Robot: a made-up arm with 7 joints.
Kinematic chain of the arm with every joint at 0, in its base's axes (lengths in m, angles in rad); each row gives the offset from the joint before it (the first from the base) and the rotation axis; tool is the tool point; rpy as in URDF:
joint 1: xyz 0 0 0.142 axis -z
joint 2: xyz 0 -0.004 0.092 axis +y
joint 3: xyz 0 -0.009 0.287 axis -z
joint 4: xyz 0 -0.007 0.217 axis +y
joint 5: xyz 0 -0.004 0.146 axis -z
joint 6: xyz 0 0 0.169 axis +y
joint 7: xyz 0 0 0.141 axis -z
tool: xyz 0 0 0 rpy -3.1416 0 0
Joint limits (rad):
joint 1: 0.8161..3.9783
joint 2: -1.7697..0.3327
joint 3: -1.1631..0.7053
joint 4: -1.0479..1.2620
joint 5: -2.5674..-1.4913
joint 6: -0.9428..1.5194
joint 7: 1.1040..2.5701
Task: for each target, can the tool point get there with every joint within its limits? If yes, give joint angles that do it. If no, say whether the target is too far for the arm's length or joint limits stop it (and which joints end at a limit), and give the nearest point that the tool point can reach.
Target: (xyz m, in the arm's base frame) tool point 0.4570 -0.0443 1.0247
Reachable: yes | joints 3.2244 -0.2786 0.4391 -0.5702 -1.9804 -0.5414 2.1716
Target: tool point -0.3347 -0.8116 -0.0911
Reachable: no: joint limits stop it (at a limit: joint 1, joint 2, joint 3, joint 4) | nearest point 0.1600 -0.6077 -0.1040 | short by 0.535 m
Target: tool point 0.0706 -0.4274 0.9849
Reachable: yes | joints 1.1181 0.1015 0.2413 0.8516 -2.4378 -0.1733 2.1047
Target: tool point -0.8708 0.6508 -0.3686
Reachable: no: too far | nearest point -0.6518 0.5252 -0.1579 | short by 0.329 m
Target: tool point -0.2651 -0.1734 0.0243
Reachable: no: joint limits stop it (at a limit: joint 1, joint 2, joint 3, joint 4, joint 5, joint 6) | nearest point -0.5682 0.1699 -0.0675 | short by 0.467 m
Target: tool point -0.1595 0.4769 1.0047
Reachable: yes | joints 1.5963 -0.3445 -0.7952 -0.5304 -2.0483 0.2560 1.6480
